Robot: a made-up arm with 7 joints.
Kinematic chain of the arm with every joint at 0, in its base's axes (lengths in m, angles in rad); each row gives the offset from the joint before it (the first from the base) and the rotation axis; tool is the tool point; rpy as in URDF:
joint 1: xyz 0 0 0 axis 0.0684 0.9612 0.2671
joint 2: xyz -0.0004 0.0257 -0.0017 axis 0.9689 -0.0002 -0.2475
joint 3: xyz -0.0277 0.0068 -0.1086 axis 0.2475 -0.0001 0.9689
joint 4: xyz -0.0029 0 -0.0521 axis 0.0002 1 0
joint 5: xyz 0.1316 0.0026 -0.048 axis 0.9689 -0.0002 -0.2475
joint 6: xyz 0.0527 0 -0.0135 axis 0.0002 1 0
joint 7: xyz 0.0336 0 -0.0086 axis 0.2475 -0.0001 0.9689
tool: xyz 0 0 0 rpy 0 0.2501 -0.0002
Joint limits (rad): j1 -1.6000..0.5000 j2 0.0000..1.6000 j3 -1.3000..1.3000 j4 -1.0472..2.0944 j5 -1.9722..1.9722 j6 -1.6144..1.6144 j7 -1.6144..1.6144
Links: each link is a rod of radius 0.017 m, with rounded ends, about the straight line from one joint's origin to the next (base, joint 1, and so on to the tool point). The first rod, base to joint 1, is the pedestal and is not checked.
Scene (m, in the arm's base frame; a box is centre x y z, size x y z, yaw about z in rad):
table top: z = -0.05
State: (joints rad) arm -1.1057 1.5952 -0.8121 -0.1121 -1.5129 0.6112 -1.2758
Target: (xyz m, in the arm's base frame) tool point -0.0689 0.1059 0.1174
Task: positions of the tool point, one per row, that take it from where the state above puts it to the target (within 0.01 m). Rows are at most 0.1 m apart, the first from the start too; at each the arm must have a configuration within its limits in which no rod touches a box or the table.
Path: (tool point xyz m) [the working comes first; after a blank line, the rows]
Joints at the target: -1.6000 0.9641 1.1602 -0.9505 -1.5441 0.2349 -1.2758
Straight joint move there: clear.

1: 0.2548 0.0666 0.0749
2: 0.2116 0.0382 0.1397
3: 0.1482 0.0306 0.1854
4: 0.0776 0.0410 0.2047
5: 0.0122 0.0627 0.1962
6: -0.0382 0.0871 0.1643
7: -0.0689 0.1059 0.1174

